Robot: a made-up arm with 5 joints.
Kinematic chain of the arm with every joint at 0, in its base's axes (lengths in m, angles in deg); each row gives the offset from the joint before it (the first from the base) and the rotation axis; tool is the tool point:
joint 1: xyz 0 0 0.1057 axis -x
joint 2: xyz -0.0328 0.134 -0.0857 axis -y
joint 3: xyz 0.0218 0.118 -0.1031 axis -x
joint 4: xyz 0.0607 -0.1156 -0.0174 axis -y
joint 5: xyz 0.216 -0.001 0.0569 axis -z
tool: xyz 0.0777 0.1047 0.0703
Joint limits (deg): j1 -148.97..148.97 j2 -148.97..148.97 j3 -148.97..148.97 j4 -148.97..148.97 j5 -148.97..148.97
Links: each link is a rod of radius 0.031 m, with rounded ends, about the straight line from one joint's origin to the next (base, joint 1, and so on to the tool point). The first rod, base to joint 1, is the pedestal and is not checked.
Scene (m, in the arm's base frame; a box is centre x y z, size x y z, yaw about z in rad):
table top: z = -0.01
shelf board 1: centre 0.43 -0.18 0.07 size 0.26 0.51 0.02 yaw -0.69
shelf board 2: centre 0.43 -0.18 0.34 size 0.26 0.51 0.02 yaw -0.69
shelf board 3: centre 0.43 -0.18 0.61 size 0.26 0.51 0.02 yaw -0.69
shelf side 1: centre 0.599 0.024 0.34 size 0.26 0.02 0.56 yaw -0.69
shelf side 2: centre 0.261 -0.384 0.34 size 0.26 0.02 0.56 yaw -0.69
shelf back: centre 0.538 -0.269 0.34 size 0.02 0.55 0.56 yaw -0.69
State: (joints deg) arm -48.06 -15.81 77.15 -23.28 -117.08
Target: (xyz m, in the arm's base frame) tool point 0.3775 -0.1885 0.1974
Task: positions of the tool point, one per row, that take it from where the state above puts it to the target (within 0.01 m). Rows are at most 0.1 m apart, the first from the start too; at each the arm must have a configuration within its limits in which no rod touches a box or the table.
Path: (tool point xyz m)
1: 0.1873 0.2614 0.2882
2: 0.2032 0.2056 0.3284
3: 0.2185 0.1392 0.3460
4: 0.2299 0.0713 0.3381
5: 0.2339 0.0119 0.3059
6: 0.2273 -0.0298 0.2555
7: 0.2076 -0.0482 0.1974
8: 0.2517 -0.0440 0.2064
9: 0.2963 -0.0564 0.2139
10: 0.3362 -0.0864 0.2170
11: 0.3653 -0.1321 0.2125
12: 0.3775 -0.1885 0.1974

